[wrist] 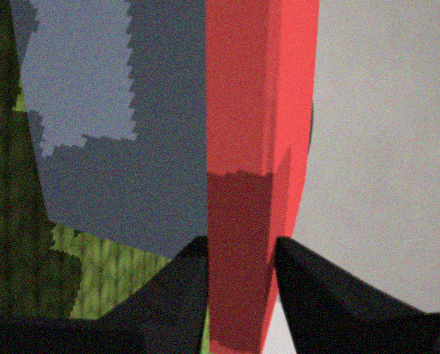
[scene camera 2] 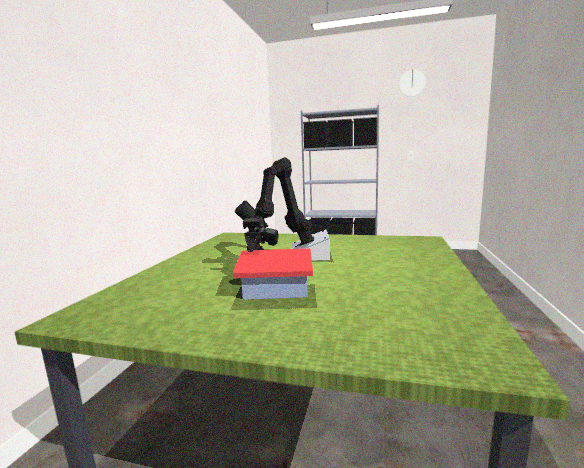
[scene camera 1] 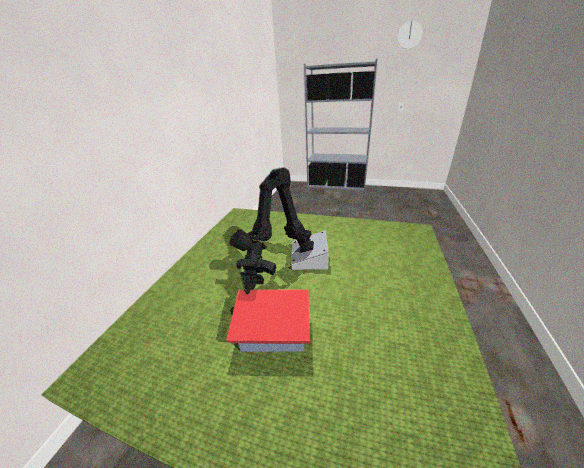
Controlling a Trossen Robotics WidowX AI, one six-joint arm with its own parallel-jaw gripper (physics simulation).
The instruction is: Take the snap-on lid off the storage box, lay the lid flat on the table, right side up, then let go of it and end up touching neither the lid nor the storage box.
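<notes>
The red lid [scene camera 1: 270, 316] [scene camera 2: 273, 262] [wrist: 240, 125] lies level on the blue-grey storage box [scene camera 1: 271, 347] [scene camera 2: 274, 290] [wrist: 85, 60], top face up, its rim overhanging the box. My gripper [scene camera 1: 246, 291] [scene camera 2: 253, 249] [wrist: 241, 248] is at the lid's back left part in the scene views. In the wrist view its two dark fingers stand on either side of the lid's red rim, shut on it, one at the top face and one at the underside. The lower finger is mostly hidden by the lid in the scene views.
The grey sloped base block [scene camera 1: 319, 261] [scene camera 2: 321, 250] of the arm stands behind the box. The green table top [scene camera 1: 380, 350] [scene camera 2: 380, 320] carries them. A pale wall [scene camera 1: 125, 125] rises along the left, and a metal shelf rack [scene camera 1: 306, 120] [scene camera 2: 377, 165] stands at the far wall.
</notes>
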